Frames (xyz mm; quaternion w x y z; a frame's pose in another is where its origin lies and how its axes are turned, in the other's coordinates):
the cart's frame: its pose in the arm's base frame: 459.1 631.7 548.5 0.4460 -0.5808 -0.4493 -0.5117
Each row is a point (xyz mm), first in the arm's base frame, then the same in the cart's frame.
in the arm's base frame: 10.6 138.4 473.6
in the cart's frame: -139.4 -336.6 -563.4
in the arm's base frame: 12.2 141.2 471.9
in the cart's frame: -140.8 -335.5 -560.2
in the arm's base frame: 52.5 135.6 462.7
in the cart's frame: -147.4 -294.4 -557.1
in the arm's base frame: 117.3 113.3 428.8
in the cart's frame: -177.9 -224.6 -563.8
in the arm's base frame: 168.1 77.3 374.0
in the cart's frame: -231.1 -164.6 -584.8
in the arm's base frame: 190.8 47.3 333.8
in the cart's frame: -271.4 -134.1 -606.6
